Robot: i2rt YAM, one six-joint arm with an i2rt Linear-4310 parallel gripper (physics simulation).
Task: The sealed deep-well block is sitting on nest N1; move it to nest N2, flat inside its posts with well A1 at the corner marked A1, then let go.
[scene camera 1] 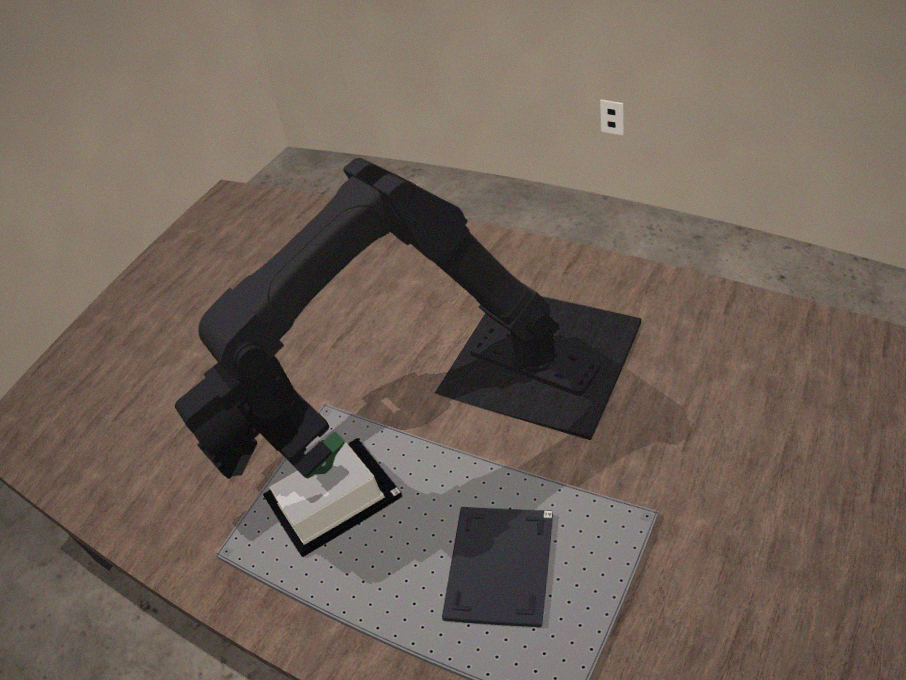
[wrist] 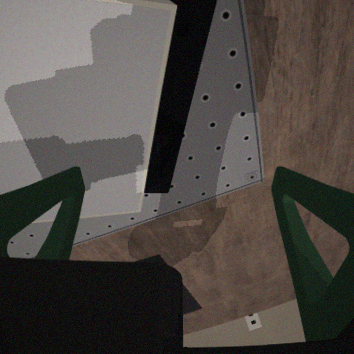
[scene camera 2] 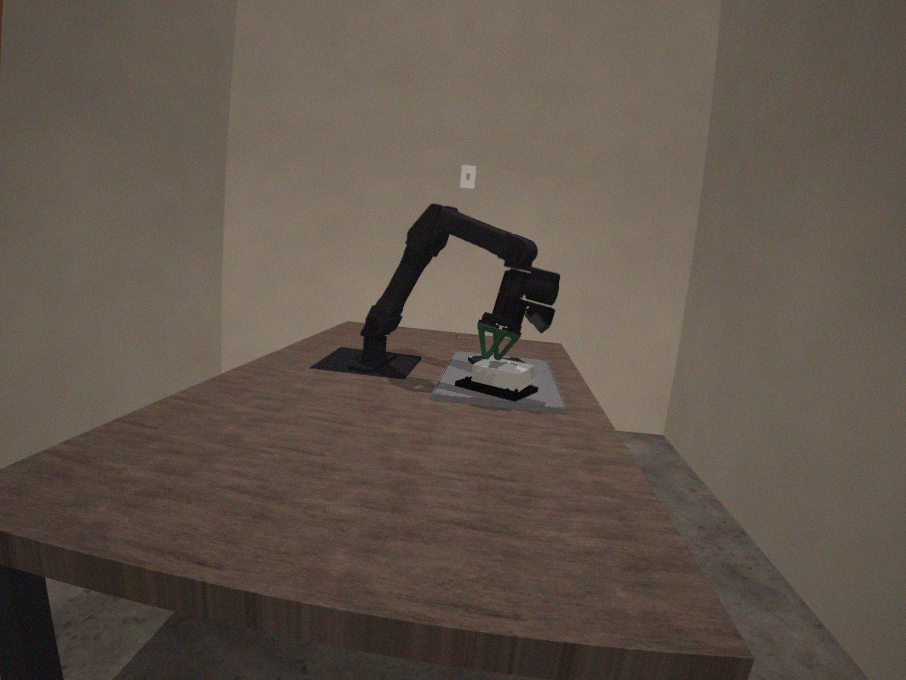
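Seen in the pictures: gripper, fingertip midpoint: (scene camera 1: 304, 447) (wrist: 177, 176) (scene camera 2: 491, 359); arm's base, origin of the base link: (scene camera 1: 535, 360) (scene camera 2: 373, 362).
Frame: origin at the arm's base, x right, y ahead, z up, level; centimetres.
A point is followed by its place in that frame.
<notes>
The sealed deep-well block (scene camera 1: 342, 513) {z 4.4, x 5.9, y 38.4 cm} (scene camera 2: 504, 374) {z 5.5, x 14.8, y 38.0 cm} (wrist: 115, 100) {z 6.5, x 12.8, y 38.2 cm}, pale with a white top, sits on black nest N1 (scene camera 1: 374, 464) {z 2.0, x 8.6, y 28.8 cm} (scene camera 2: 497, 391) {z 1.9, x 17.4, y 37.2 cm} (wrist: 183, 65) {z 1.9, x 16.7, y 37.1 cm}. Whether it lies fully down inside the posts is hard to tell. Well A1 cannot be made out. Nest N2 (scene camera 1: 501, 563) {z 2.0, x -14.8, y 33.0 cm} is a dark plate with raised corner posts, holding no block; its A1 label (scene camera 1: 547, 514) {z 1.9, x -16.1, y 24.0 cm} is at the upper right corner. My gripper (scene camera 1: 319, 470) (scene camera 2: 493, 356) {z 8.5, x 14.7, y 34.6 cm} (wrist: 177, 176) {z 8.5, x 14.7, y 34.6 cm} is wide open and empty, above the block's arm-side end. In the wrist view, one green finger overlaps the block's corner and the other appears beyond the board.
Both nests stand on a grey perforated board (scene camera 1: 607, 578) {z 0.8, x -27.3, y 28.1 cm} (scene camera 2: 552, 398) {z 0.8, x 12.3, y 49.5 cm} (wrist: 227, 100) {z 0.8, x 19.8, y 33.3 cm} on the wooden table (scene camera 1: 731, 439) {z -0.5, x -33.3, y -0.2 cm} (scene camera 2: 365, 497) {z -0.5, x 70.1, y 27.9 cm} (wrist: 310, 100) {z -0.5, x 27.8, y 30.7 cm}. The arm's black base plate (scene camera 1: 614, 329) {z 0.4, x -8.3, y -11.4 cm} (scene camera 2: 329, 360) {z -0.1, x 4.7, y -11.2 cm} stands behind the board. A small A1 label (scene camera 1: 395, 491) {z 1.9, x 3.3, y 30.9 cm} marks N1's right corner.
</notes>
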